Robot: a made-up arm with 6 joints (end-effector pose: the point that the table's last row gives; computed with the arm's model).
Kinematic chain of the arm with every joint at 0, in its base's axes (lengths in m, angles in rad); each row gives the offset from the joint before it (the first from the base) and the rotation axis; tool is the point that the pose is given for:
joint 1: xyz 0 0 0.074 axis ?
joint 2: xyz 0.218 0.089 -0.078 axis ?
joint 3: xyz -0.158 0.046 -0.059 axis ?
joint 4: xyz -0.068 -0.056 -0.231 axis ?
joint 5: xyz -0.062 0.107 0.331 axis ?
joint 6: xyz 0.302 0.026 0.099 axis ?
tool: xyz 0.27 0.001 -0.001
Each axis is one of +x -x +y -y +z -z.
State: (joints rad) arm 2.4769 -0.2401 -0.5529 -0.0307 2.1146 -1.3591
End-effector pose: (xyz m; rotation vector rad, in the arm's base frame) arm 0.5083 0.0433 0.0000 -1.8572 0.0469 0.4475
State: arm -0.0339 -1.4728 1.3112 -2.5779 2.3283 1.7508
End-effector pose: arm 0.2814 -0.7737 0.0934 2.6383 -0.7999 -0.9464
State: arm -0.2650 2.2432 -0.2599 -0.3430 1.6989 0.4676
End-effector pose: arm 0.4340 -0.5350 -0.3360 2.1617 -2.0711 -0.0237
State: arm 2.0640 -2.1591 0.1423 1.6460 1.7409 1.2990
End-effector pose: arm 0.3472 0.1901 -0.1171 -2.3954 -0.8556 0.5330
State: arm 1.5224 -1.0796 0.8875 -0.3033 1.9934 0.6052
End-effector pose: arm 0.1058 0.2558 0.7147 -0.0012 -0.7189 0.3777
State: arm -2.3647 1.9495 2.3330 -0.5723 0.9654 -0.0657
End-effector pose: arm 0.2459 -0.6272 -0.2203 1.7590 -0.3970 0.1353
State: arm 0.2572 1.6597 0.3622 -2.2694 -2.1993 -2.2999
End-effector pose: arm 1.1298 0.6162 -0.1995 0.3877 -0.3299 1.0050
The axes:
joint 1: +z
joint 2: -y
joint 3: -x
joint 4: +y
joint 5: -z
joint 6: +x

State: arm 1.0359 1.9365 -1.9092 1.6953 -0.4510 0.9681
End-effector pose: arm -0.7566 0.1121 -0.0417 0.6289 -1.0614 -2.8423
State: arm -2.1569 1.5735 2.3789 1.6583 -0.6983 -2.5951
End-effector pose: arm -0.5815 0.2358 0.1670 -1.0036 -2.6873 0.8754
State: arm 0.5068 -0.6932 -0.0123 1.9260 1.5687 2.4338
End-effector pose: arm 0.2729 -0.2850 -0.4440 -0.1616 0.1090 -1.0695
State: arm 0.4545 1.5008 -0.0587 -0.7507 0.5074 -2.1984
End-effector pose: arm -0.0607 -0.1331 -0.1715 -0.4258 -0.8316 -1.6339
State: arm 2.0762 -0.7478 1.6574 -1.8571 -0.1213 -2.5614
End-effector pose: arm 0.0218 -0.5596 0.3698 1.2304 -2.7149 -0.3220
